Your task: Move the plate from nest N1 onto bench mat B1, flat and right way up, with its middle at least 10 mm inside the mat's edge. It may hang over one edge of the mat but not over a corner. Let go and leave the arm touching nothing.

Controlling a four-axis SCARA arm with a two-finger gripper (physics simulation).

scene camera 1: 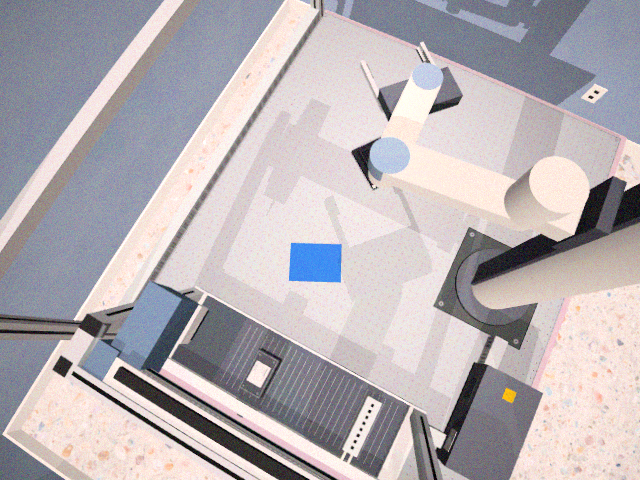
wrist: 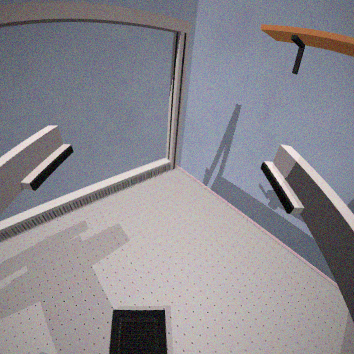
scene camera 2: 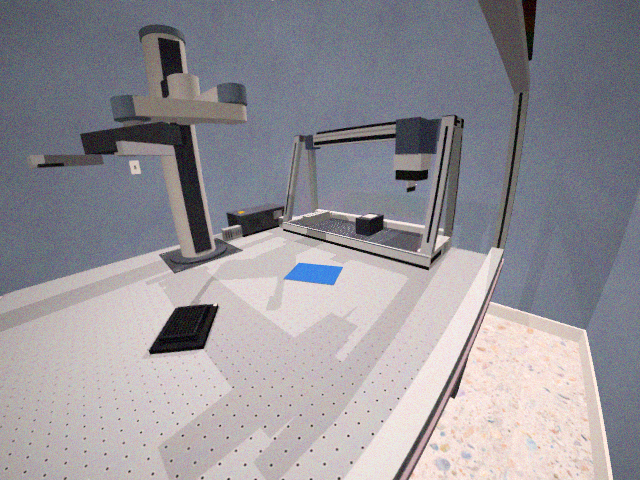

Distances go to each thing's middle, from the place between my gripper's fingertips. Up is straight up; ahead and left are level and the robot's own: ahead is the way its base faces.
My hand is 6 cm past the black plate (scene camera 2: 185,325), 11 cm to the right of it and 39 cm above it. Also, from my hand: nest N1 (scene camera 2: 181,346): 6 cm behind, 11 cm to the left, 40 cm below; then bench mat B1 (scene camera 1: 308,262): 3 cm behind, 52 cm to the left, 41 cm below.
